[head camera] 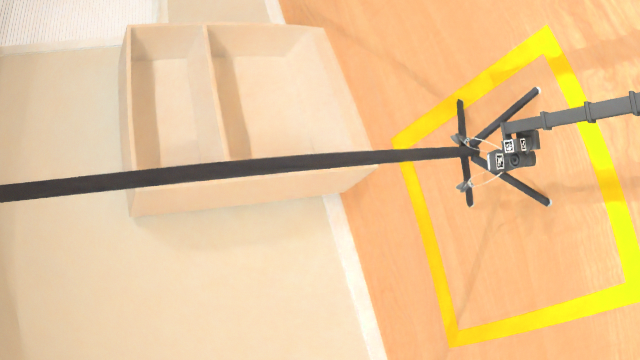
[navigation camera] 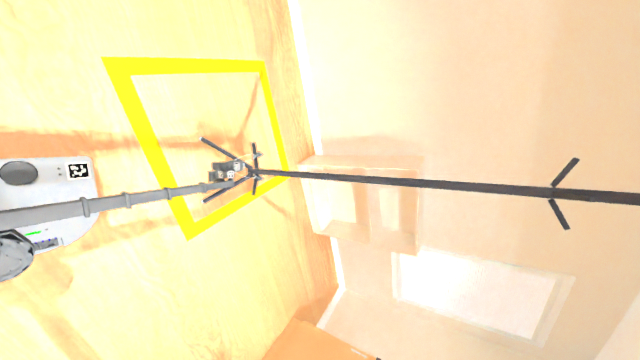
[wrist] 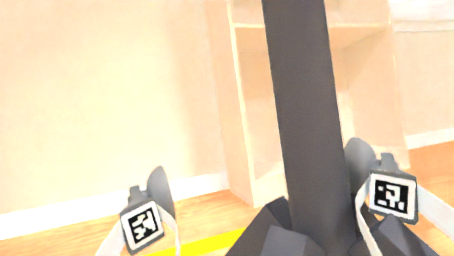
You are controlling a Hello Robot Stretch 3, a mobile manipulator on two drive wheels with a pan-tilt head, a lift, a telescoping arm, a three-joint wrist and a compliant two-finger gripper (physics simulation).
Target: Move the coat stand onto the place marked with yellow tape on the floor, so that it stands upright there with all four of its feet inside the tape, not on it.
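Seen in the pictures: gripper, between the fingertips: (head camera: 454, 162) (navigation camera: 262, 166) (wrist: 258, 172); robot's base, origin of its link: (navigation camera: 20, 171).
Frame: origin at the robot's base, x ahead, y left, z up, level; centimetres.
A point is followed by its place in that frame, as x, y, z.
Note:
The dark coat stand (head camera: 250, 164) @(-7.4, -81.8, 93.2) (navigation camera: 400, 181) @(-6.6, -81.7, 108.4) (wrist: 305, 100) @(-6.5, -81.8, 31.6) stands upright at the yellow tape (head camera: 430, 250) @(27.5, -127.4, 0.1) (navigation camera: 185, 65) @(52.1, -60.5, 0.1) (wrist: 210, 244) @(5.9, -132.4, 0.1). Three of its feet show inside the outline. The fourth, at the upper left of the base in the head view and the lower right in the navigation view, has its end over the tape band. My gripper (head camera: 460, 163) @(-4.5, -87.9, 27.1) (navigation camera: 257, 166) @(-4.5, -87.9, 27.1) (wrist: 258, 172) @(-4.5, -87.9, 27.1) is open low around the pole, just above the feet. In the wrist view the pole is close beside or touching the right fingertip, with a wide gap to the left one.
A pale wooden shelf unit (head camera: 240, 192) @(-4.9, -165.6, 58.9) (navigation camera: 360, 161) @(-5.0, -165.4, 58.7) (wrist: 227, 125) @(-3.3, -170.7, 31.1) stands against the wall, close beyond the tape. The wall runs along that side, with a window (head camera: 65, 20) @(-109.0, -217.0, 139.4) (navigation camera: 475, 290) @(-125.9, -221.9, 153.3). An orange-brown box (navigation camera: 310, 345) @(-161.6, -122.8, 33.8) is at the navigation view's lower edge. My base (navigation camera: 50, 187) @(-5.0, -5.8, 16.0) is outside the tape.

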